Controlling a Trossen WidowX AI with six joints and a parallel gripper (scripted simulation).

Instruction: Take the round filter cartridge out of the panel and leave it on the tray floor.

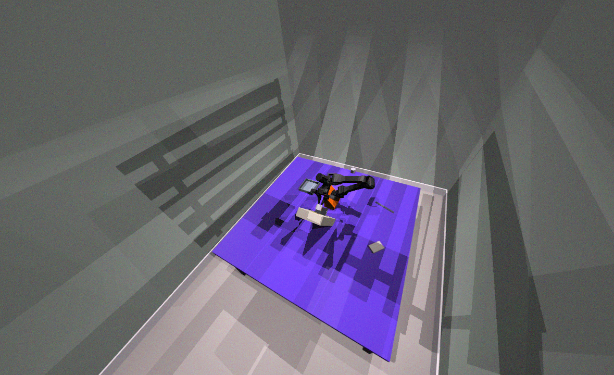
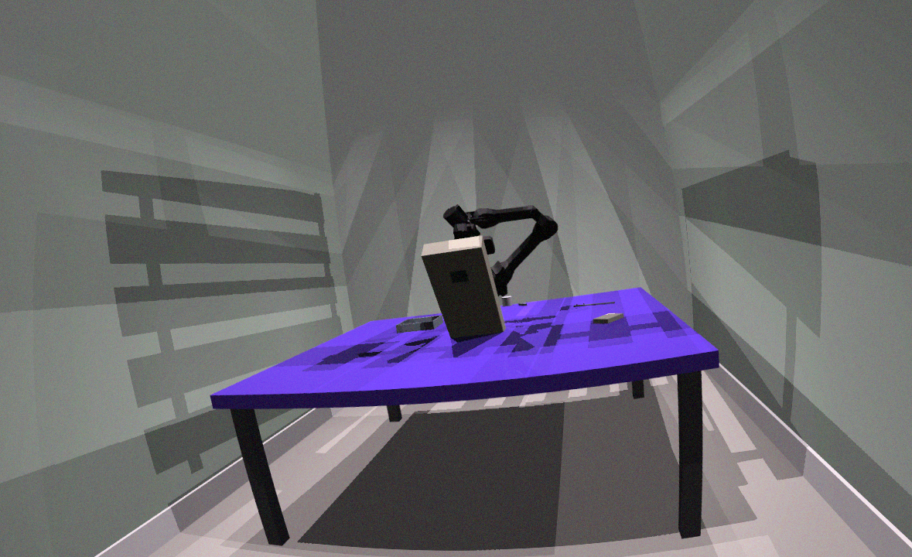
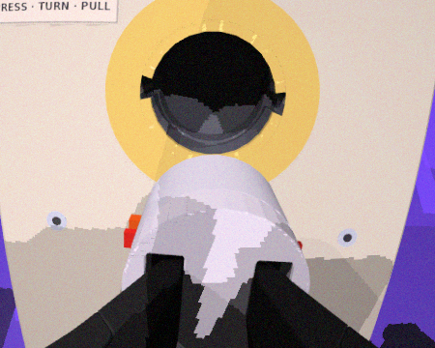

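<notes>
My gripper tip is 1 cm short of the pale grey filter cartridge and 1 cm above it. From my gripper tip the other things lie so: beige service panel 4 cm ahead, 1 cm to the left, 8 cm below; white flat block 4 cm behind, 44 cm to the left, 23 cm below; dark shallow tray 30 cm behind, 31 cm to the right, 23 cm below.
</notes>
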